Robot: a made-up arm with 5 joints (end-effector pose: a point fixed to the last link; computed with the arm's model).
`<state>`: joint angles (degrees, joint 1 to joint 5).
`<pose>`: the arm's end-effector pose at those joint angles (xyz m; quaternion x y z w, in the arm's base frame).
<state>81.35 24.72 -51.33 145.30 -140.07</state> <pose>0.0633 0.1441 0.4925 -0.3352 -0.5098 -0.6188 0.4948</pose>
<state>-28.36 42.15 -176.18 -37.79 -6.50</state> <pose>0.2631 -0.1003 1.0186 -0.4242 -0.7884 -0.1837 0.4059</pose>
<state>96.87 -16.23 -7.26 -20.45 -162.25</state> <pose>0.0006 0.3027 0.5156 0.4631 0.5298 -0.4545 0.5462</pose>
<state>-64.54 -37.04 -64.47 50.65 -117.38</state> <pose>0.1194 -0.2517 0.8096 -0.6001 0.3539 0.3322 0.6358</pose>
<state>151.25 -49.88 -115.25 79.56 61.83</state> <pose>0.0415 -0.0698 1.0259 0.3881 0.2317 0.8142 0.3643</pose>
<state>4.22 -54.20 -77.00 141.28 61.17</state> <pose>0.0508 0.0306 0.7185 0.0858 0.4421 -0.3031 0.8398</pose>
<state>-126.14 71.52 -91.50 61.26 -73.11</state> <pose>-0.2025 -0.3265 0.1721 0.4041 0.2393 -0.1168 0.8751</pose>
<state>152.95 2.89 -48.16 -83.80 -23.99</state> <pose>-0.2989 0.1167 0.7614 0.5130 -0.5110 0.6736 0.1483</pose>
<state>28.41 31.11 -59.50 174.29 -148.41</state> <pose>0.2022 0.0646 0.5578 -0.7166 -0.2827 -0.6169 0.1614</pose>
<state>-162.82 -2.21 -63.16 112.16 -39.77</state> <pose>-0.1957 -0.1032 0.5604 0.6160 0.0917 -0.5197 0.5848</pose>
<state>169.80 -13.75 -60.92 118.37 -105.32</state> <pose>-0.1705 0.0325 0.5931 0.3181 -0.0119 -0.4059 0.8567</pose>
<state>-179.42 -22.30 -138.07 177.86 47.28</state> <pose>0.0202 -0.0560 0.8160 -0.5095 0.0494 0.8296 0.2231</pose>
